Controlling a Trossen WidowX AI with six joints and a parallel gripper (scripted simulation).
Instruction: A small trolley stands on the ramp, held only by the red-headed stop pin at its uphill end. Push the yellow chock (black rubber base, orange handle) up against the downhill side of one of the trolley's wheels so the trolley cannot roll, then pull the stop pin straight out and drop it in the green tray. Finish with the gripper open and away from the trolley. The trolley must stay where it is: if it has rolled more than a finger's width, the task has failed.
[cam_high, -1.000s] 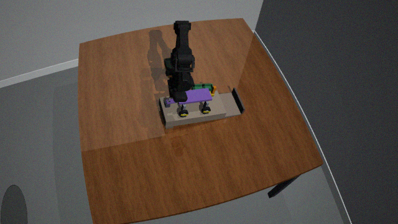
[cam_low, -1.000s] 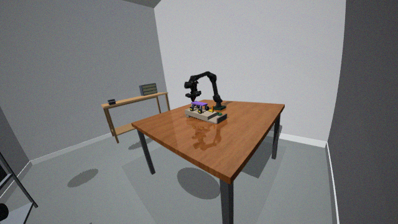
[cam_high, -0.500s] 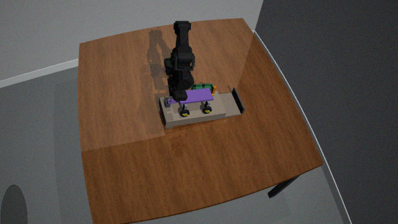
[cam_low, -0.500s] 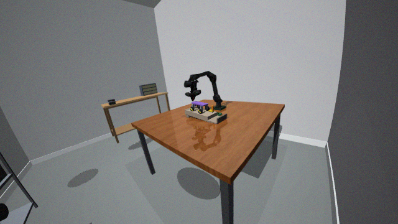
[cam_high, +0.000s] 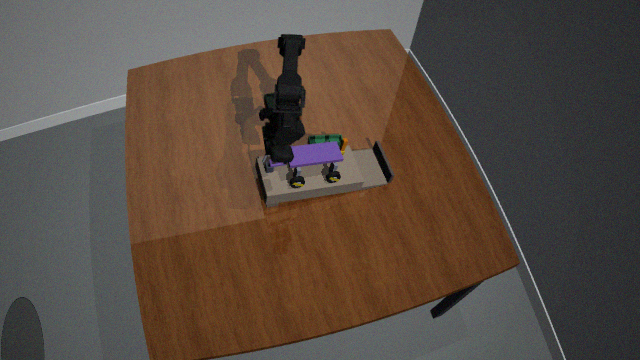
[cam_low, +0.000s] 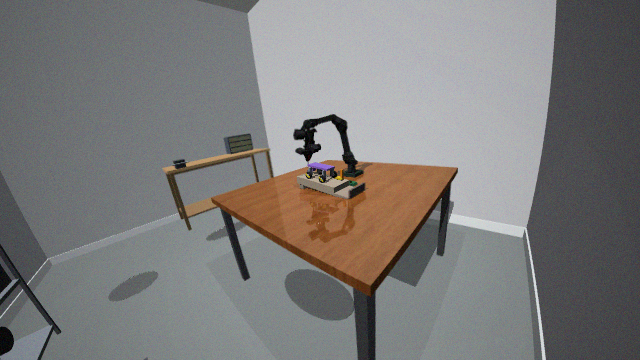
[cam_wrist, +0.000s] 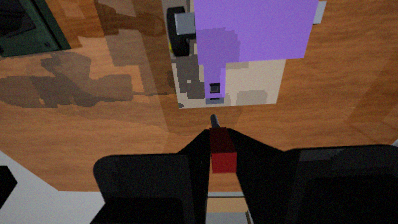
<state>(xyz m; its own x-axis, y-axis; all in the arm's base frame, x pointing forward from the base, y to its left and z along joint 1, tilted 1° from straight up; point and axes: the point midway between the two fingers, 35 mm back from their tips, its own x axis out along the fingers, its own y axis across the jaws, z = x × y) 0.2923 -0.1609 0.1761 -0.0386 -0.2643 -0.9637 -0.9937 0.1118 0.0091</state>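
My gripper tip is 240 mm to the right of the green tray, 180 mm above it and 80 mm past it. From my gripper tip the other things lie so: purple-topped trolley: 130 mm to the left, 60 mm below, 40 mm ahead; red-headed stop pin: right at my gripper tip; grey ramp: 130 mm to the left, 130 mm below, 40 mm ahead.
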